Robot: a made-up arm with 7 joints. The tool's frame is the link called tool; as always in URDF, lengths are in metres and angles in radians. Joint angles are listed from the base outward.
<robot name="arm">
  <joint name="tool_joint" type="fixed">
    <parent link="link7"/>
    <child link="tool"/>
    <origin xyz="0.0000 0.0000 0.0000" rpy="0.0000 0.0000 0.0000"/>
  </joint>
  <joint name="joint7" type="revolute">
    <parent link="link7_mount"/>
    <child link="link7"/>
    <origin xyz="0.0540 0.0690 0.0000" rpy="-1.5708 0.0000 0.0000"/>
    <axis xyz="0 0 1"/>
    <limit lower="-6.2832" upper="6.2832"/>
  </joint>
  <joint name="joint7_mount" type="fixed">
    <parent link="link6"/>
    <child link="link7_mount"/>
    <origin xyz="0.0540 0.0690 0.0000" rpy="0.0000 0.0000 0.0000"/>
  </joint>
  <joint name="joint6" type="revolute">
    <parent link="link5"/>
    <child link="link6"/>
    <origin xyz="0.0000 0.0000 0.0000" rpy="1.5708 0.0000 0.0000"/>
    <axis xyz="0 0 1"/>
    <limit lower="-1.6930" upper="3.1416"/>
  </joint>
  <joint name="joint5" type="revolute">
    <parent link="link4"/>
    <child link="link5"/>
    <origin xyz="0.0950 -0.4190 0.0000" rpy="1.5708 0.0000 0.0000"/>
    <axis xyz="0 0 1"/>
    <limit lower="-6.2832" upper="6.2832"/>
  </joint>
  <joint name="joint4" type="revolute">
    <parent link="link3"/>
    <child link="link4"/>
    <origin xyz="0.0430 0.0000 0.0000" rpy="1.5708 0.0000 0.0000"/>
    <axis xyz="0 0 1"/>
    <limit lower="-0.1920" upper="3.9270"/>
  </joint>
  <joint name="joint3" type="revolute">
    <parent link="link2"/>
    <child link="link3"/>
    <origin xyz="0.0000 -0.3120 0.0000" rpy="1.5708 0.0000 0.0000"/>
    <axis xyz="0 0 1"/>
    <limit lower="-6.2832" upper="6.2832"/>
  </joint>
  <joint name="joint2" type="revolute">
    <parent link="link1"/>
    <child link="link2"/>
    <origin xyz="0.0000 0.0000 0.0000" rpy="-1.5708 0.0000 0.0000"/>
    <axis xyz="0 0 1"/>
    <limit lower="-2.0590" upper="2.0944"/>
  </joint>
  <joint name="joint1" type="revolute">
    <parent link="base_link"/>
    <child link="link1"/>
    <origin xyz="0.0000 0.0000 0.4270" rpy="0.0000 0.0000 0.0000"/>
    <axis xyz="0 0 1"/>
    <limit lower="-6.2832" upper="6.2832"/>
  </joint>
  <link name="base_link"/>
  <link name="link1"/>
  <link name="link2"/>
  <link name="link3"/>
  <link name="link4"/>
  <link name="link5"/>
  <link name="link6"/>
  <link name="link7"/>
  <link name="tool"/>
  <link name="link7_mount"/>
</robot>
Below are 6 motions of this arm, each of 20 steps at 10 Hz.
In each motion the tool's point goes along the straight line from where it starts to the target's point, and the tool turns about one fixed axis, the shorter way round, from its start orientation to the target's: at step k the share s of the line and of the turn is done. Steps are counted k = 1, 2, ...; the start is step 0. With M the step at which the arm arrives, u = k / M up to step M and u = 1 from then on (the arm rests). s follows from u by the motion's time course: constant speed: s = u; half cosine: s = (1 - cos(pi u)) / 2; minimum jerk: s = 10 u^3 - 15 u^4 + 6 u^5.
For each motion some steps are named. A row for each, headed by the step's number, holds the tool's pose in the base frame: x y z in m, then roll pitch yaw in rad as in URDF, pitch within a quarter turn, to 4 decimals.
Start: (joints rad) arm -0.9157 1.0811 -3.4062 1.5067 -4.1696 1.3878 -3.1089
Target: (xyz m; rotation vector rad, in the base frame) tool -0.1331 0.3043 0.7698 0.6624 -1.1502 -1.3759
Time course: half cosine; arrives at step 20
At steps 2, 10, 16, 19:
2: 0.1009 -0.0295 1.1560 0.5434 0.7631 -1.4968
10: -0.0132 0.1332 0.9677 0.8499 0.2563 -1.5425
16: -0.1102 0.2716 0.8076 1.1199 -0.1485 -1.6973
19: -0.1316 0.3022 0.7722 1.1900 -0.2309 -1.7473

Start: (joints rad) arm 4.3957 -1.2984 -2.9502 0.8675 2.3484 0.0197 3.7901
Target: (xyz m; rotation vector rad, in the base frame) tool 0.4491 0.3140 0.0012 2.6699 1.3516 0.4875
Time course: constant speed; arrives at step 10
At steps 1, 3, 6, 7, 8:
1: 0.0571 0.1214 -0.0472 -2.9401 0.3250 1.4631
3: 0.1442 0.1642 -0.0364 -3.0674 0.2217 1.3275
6: 0.2749 0.2284 -0.0203 3.0568 0.0401 1.1544
7: 0.3184 0.2498 -0.0149 3.0113 -0.0259 1.1035
8: 0.3620 0.2712 -0.0095 2.9689 -0.0940 1.0555

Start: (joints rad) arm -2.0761 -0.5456 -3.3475 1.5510 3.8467 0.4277 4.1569
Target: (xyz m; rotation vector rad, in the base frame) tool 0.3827 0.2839 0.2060 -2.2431 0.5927 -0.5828
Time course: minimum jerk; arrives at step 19
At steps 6, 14, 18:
6: 0.4301 0.5279 0.3753 -1.8444 -0.1041 -0.9139
14: 0.3896 0.3192 0.2305 -2.2087 -0.2187 -0.6686
18: 0.3828 0.2843 0.2063 -2.2725 -0.2288 -0.6237

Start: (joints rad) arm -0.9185 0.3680 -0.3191 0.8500 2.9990 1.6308 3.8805
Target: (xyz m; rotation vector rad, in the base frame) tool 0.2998 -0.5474 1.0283 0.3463 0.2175 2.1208
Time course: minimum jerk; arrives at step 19
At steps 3, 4, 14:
3: 0.2240 -0.5622 0.3822 -0.6619 -0.8337 2.9703
4: 0.2268 -0.5617 0.4060 -0.6061 -0.8249 2.9179
14: 0.2906 -0.5492 0.9497 0.2274 -0.2711 2.1723

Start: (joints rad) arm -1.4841 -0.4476 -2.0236 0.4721 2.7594 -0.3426 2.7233
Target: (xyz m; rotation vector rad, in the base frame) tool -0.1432 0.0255 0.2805 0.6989 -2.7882 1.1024
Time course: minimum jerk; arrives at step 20
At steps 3, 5, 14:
3: -0.1940 0.0504 0.2144 -2.8963 -0.1570 -2.7720
5: -0.1900 0.0485 0.2196 -2.8599 -0.1613 -2.7678
14: -0.1517 0.0297 0.2694 -2.5122 -0.2093 -2.7368

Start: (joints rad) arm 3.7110 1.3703 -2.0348 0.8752 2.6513 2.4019 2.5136
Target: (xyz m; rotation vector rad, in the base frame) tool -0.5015 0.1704 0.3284 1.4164 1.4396 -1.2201
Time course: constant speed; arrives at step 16
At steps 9, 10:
9: -0.4763 0.2231 0.4584 1.9701 1.2651 -0.0934
10: -0.4799 0.2156 0.4398 2.0965 1.3144 0.0911

